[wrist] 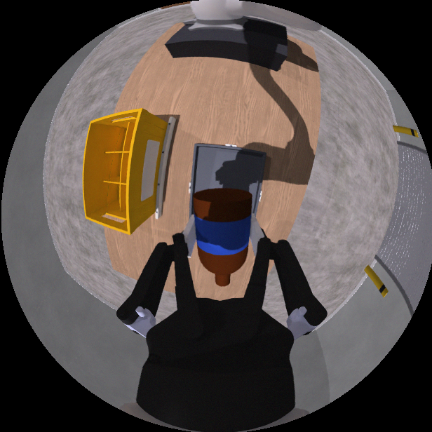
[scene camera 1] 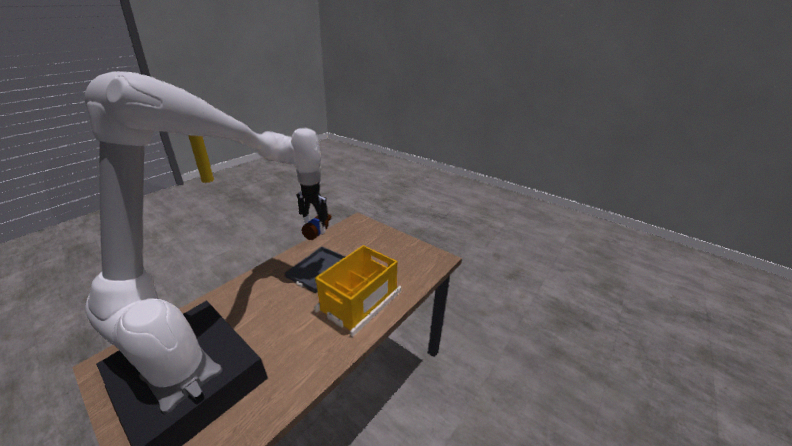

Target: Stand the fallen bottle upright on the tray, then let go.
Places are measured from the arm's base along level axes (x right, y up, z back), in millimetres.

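Pixels of known places: arm's base, link origin: [scene camera 1: 181,373].
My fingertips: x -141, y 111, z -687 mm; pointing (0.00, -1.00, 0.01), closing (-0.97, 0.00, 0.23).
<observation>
Ahead of a thing's pixels: the offset from my fingertips to its top centre. "spot": to the spot under its first point. Level surfaces: height alone.
A brown bottle with a blue band @(dx -6, dy +54, dz -30 mm) [scene camera 1: 315,226] [wrist: 222,234] is held in the air above the table, high over the tray's far side. It is tilted well over toward lying on its side, its wide base toward the robot's base and its neck pointing away. My gripper [scene camera 1: 316,222] [wrist: 222,222] is shut on the bottle around its blue band, one finger on each side. The dark grey tray @(spot: dx -70, dy -215, dz +89 mm) [scene camera 1: 296,272] [wrist: 193,172] lies flat on the table below, with the shadow of the gripper and bottle on it. The bottle hides part of the tray in the wrist view.
A yellow crate with dividers @(dx +285, dy -45, dz +43 mm) [scene camera 1: 338,306] [wrist: 145,122] stands close beside the tray, with a white rail @(dx +384, dy -190, dz +44 mm) [scene camera 1: 376,312] [wrist: 166,165] along its side. The robot's black base block [scene camera 1: 243,365] [wrist: 220,47] is at the other end of the wooden table @(dy -220 mm) [scene camera 1: 288,343] [wrist: 200,95].
</observation>
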